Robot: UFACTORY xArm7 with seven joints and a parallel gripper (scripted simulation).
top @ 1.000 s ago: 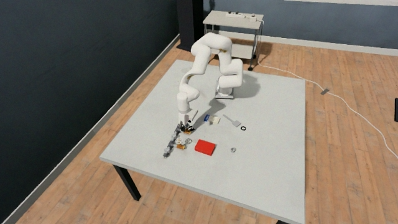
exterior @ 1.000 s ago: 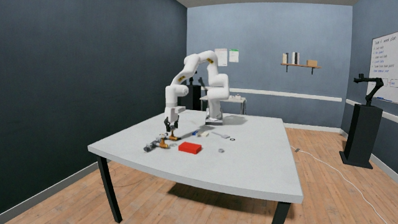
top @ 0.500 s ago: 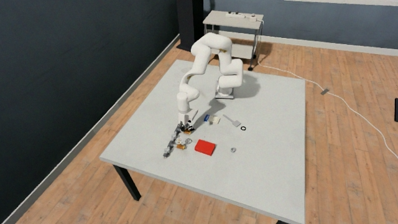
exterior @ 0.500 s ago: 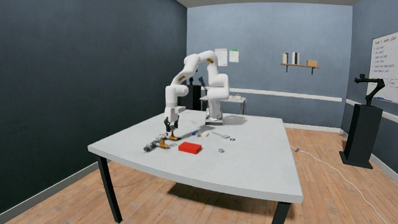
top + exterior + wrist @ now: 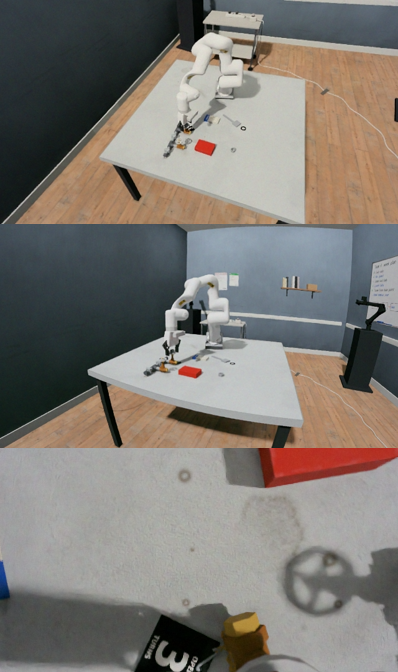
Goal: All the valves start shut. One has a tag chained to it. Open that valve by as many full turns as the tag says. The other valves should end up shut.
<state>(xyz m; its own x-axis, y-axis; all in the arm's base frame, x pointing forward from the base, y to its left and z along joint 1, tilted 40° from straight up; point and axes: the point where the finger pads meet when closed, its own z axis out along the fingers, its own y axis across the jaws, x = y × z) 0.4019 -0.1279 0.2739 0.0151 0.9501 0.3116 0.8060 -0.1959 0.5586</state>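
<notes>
The black tag lies 9 cm below my hand, 4 cm behind it and 1 cm to the right of it. From my hand the other things lie so: red block (18 cm to the left, 7 cm below, 4 cm ahead); then grey nut (35 cm to the left, 8 cm below, 4 cm behind); then blue box (21 cm behind, 9 cm to the left, 8 cm below).
</notes>
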